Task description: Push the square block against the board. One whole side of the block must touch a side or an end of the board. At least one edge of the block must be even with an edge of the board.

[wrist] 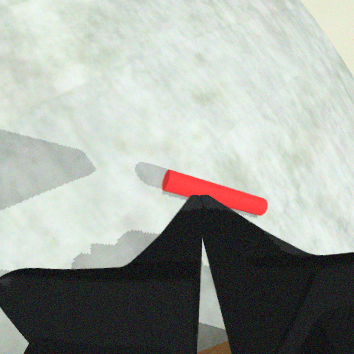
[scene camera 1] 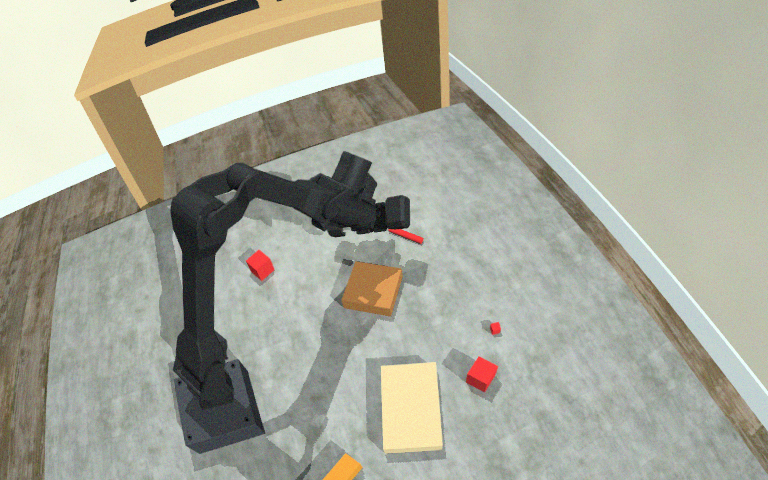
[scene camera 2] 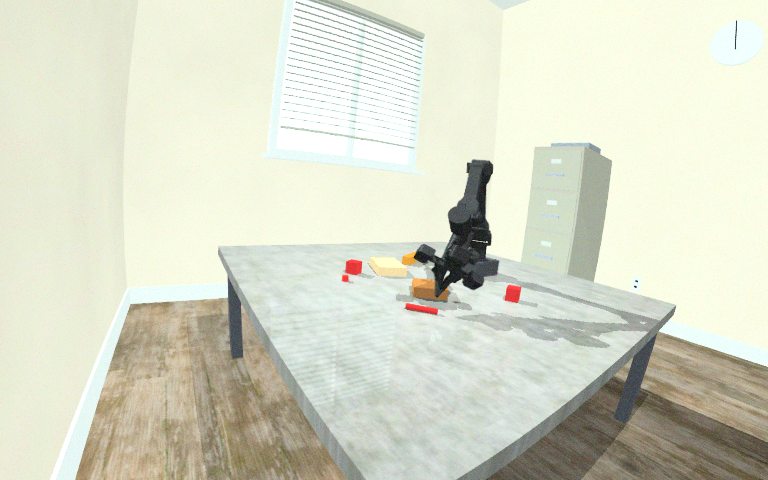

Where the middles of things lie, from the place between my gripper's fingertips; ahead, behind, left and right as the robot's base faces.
I see the pale board (scene camera 1: pixel 410 402) 39 cm to the right of my hand, 10 cm behind it and 3 cm below it.
